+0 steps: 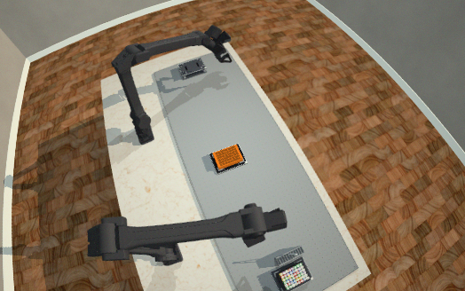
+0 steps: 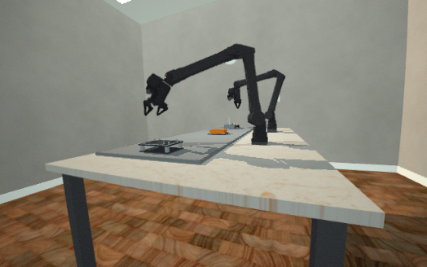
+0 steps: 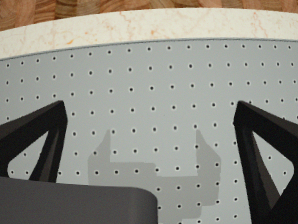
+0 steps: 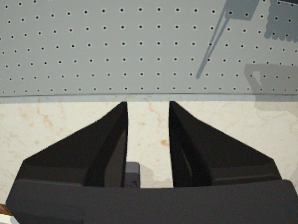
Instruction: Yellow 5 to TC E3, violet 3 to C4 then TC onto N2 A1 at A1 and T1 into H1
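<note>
Now: the slotted grey holder 15 cm ahead of my right hand, 14 cm to the right of it and 22 cm below it.
</note>
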